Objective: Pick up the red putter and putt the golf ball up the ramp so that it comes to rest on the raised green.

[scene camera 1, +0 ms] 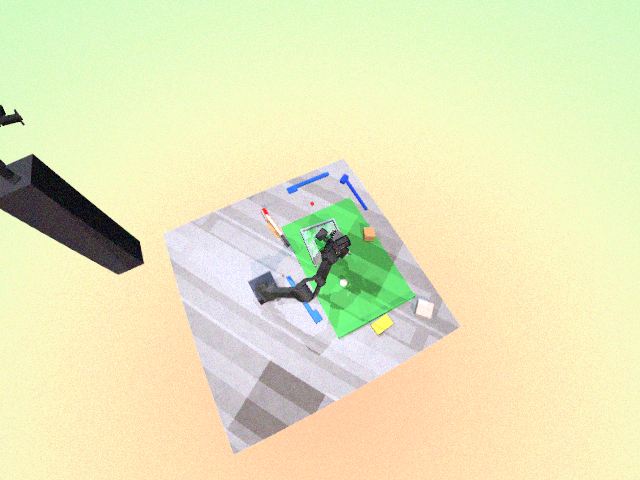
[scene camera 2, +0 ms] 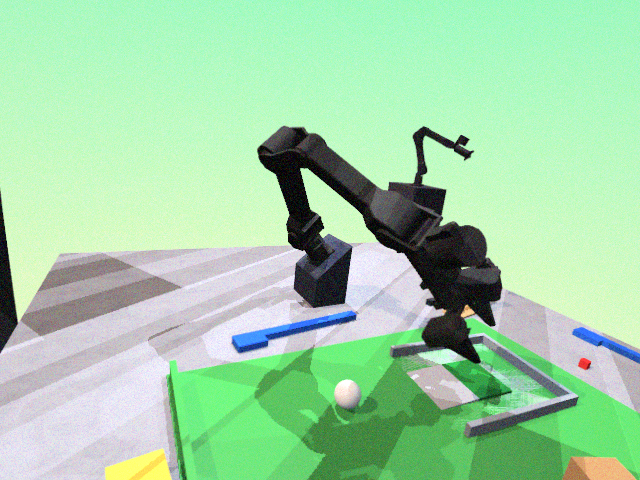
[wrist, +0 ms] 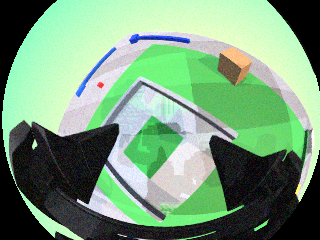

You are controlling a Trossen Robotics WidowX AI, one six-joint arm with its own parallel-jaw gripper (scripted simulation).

Scene:
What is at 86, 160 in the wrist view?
The gripper.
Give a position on an orange block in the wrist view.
234, 65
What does the gripper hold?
Nothing.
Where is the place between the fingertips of the gripper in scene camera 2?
At 485, 343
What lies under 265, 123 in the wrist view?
A green mat.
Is the gripper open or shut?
Open.

